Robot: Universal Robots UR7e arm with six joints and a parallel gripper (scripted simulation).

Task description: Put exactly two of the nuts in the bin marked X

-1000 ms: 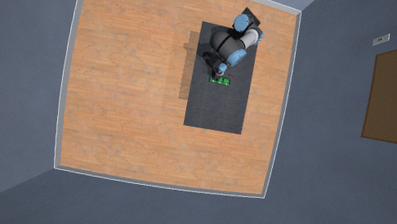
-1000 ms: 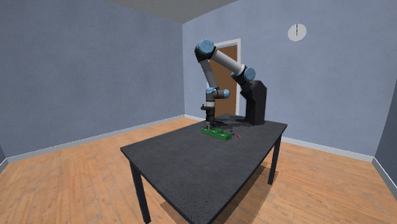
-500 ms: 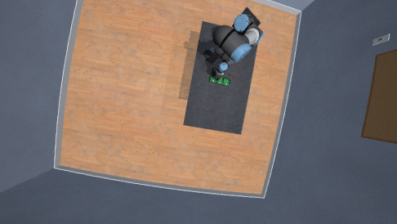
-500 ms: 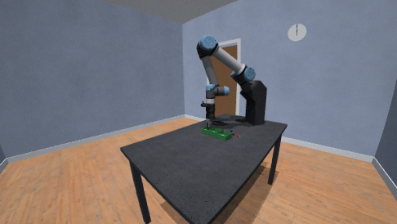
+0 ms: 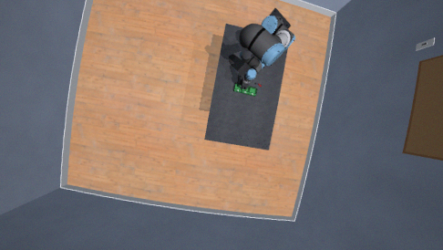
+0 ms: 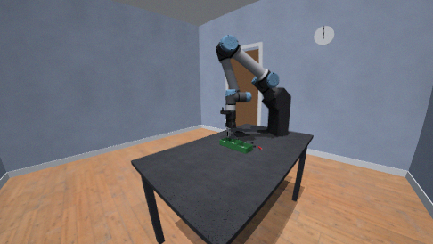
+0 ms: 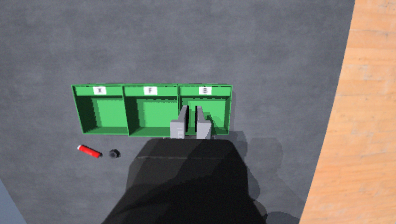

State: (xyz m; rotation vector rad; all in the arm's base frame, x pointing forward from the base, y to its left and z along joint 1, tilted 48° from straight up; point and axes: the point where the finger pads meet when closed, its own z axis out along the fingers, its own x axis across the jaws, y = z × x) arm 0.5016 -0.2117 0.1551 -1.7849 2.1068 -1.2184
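The green bin block lies 70 mm below my hand, 60 mm to the left of it and 20 mm ahead of it. The rest, counted from my hand: white domino 90 mm to the left, 90 mm below, 70 mm behind; then red stick 240 mm to the left, 90 mm below, 20 mm behind.
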